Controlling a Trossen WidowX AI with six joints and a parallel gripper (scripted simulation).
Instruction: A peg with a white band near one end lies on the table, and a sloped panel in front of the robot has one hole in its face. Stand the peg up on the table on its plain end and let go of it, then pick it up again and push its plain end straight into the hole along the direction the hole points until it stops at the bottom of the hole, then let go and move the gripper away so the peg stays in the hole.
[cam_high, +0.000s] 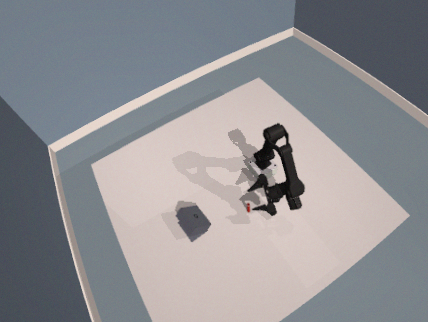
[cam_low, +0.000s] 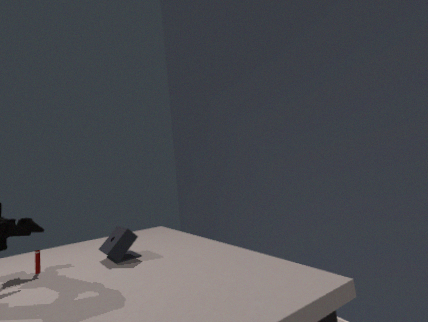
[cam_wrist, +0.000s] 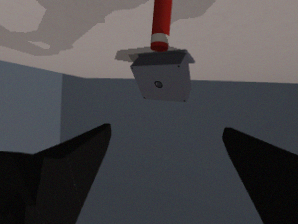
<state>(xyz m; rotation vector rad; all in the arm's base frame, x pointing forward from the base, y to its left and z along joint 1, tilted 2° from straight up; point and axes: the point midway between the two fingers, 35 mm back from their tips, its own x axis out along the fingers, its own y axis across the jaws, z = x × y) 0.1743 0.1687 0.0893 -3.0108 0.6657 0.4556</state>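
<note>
The red peg is 1 cm to the right of my gripper tip and 9 cm below it. From my gripper tip the other things lie so: grey sloped panel (25 cm ahead, 11 cm to the right, 8 cm below).
</note>
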